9 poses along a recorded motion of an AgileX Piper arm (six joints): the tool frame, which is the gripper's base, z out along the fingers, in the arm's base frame.
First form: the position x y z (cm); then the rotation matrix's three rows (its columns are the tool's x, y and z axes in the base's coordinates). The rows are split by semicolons.
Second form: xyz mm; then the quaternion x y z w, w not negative. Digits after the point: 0 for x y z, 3 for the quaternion.
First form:
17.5, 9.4, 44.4; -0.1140, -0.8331, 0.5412; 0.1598, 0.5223, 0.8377; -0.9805, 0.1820, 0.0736
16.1, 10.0, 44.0; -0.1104, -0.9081, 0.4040; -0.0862, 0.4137, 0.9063; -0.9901, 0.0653, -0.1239
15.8, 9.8, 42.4; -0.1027, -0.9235, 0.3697; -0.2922, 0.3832, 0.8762; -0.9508, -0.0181, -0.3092
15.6, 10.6, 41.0; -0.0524, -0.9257, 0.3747; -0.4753, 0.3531, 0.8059; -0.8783, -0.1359, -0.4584
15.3, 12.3, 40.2; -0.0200, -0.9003, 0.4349; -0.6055, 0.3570, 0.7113; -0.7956, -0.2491, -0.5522
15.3, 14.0, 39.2; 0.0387, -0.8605, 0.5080; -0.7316, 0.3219, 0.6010; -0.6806, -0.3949, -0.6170
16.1, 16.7, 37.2; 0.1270, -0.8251, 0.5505; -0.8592, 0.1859, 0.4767; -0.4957, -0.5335, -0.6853
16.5, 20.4, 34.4; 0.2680, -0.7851, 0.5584; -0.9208, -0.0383, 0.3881; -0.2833, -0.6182, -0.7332
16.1, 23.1, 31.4; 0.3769, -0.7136, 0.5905; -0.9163, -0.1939, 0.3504; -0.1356, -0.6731, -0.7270
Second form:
175, 94, 444, -0.269, 0.625, 0.408, 0.609
161, 100, 440, -0.387, 0.642, 0.378, 0.543
158, 98, 424, -0.454, 0.670, 0.320, 0.493
156, 106, 410, -0.513, 0.683, 0.245, 0.459
153, 123, 402, -0.542, 0.694, 0.166, 0.443
153, 140, 392, -0.577, 0.689, 0.075, 0.431
161, 167, 372, -0.638, 0.660, -0.021, 0.396
165, 204, 344, -0.714, 0.597, -0.096, 0.352
161, 231, 314, -0.758, 0.538, -0.150, 0.338

